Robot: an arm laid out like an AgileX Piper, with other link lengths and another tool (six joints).
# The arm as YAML. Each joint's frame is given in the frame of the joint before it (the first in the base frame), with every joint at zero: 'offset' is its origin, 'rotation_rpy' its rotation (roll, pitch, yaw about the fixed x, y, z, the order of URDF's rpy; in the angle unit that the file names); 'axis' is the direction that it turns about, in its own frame. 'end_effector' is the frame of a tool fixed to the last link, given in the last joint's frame.
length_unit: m
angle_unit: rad
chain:
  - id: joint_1
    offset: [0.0, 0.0, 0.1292]
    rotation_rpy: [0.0, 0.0, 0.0]
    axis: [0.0, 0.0, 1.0]
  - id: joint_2
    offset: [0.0, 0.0, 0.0]
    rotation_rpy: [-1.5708, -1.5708, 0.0]
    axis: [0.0, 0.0, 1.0]
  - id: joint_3
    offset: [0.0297, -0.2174, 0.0]
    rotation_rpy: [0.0, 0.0, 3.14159]
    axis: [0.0, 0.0, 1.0]
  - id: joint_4
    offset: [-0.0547, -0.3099, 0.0]
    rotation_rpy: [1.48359, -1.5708, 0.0]
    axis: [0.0, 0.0, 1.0]
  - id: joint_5
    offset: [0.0, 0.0, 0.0]
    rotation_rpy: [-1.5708, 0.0, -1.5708]
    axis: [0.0, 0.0, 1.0]
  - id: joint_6
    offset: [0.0, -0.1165, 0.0]
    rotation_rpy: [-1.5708, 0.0, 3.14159]
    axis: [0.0, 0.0, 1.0]
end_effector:
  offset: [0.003, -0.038, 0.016]
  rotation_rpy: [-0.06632, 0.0, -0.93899]
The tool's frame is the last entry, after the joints.
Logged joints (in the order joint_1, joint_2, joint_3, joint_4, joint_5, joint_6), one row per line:
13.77, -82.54, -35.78, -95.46, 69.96, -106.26
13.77, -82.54, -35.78, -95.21, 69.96, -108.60
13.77, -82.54, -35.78, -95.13, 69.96, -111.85
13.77, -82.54, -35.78, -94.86, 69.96, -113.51
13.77, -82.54, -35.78, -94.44, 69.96, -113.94
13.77, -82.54, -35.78, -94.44, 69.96, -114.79
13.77, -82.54, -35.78, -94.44, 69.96, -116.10
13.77, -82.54, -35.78, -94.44, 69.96, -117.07
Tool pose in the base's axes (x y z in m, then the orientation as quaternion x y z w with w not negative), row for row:
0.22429, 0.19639, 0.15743, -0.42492, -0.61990, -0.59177, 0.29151
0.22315, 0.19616, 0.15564, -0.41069, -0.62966, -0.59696, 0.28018
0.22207, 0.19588, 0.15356, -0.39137, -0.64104, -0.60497, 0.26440
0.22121, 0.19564, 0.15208, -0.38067, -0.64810, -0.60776, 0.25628
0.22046, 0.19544, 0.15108, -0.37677, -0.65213, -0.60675, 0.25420
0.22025, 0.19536, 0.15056, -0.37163, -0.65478, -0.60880, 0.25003
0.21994, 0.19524, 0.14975, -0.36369, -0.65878, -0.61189, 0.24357
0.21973, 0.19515, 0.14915, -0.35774, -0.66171, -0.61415, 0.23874
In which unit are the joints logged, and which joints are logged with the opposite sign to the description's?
The joints are logged in degrees. Opposite sign: joint_2, joint_4.
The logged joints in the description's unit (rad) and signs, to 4 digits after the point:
0.2403, 1.4406, -0.6245, 1.6661, 1.2210, -1.8546
0.2403, 1.4406, -0.6245, 1.6617, 1.2210, -1.8954
0.2403, 1.4406, -0.6245, 1.6603, 1.2210, -1.9522
0.2403, 1.4406, -0.6245, 1.6556, 1.2210, -1.9811
0.2403, 1.4406, -0.6245, 1.6483, 1.2210, -1.9886
0.2403, 1.4406, -0.6245, 1.6483, 1.2210, -2.0035
0.2403, 1.4406, -0.6245, 1.6483, 1.2210, -2.0263
0.2403, 1.4406, -0.6245, 1.6483, 1.2210, -2.0433

